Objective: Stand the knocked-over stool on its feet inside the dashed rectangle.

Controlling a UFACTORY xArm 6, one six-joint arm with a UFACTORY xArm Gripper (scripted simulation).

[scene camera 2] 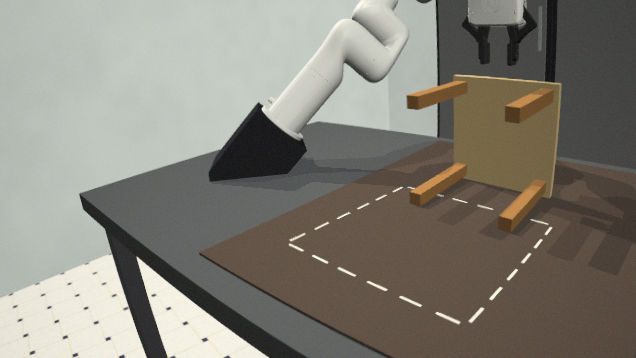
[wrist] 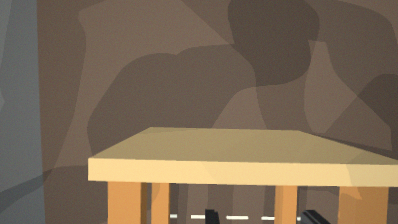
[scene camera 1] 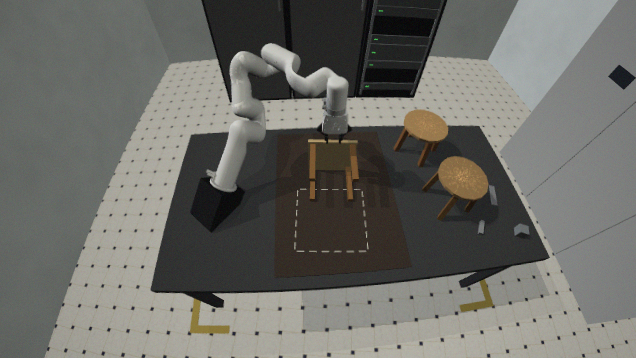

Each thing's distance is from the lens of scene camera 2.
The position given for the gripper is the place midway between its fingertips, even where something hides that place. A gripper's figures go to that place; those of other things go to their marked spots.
gripper (scene camera 2: pixel 498 64): 0.80 m
stool (scene camera 2: pixel 487 148): 0.87 m
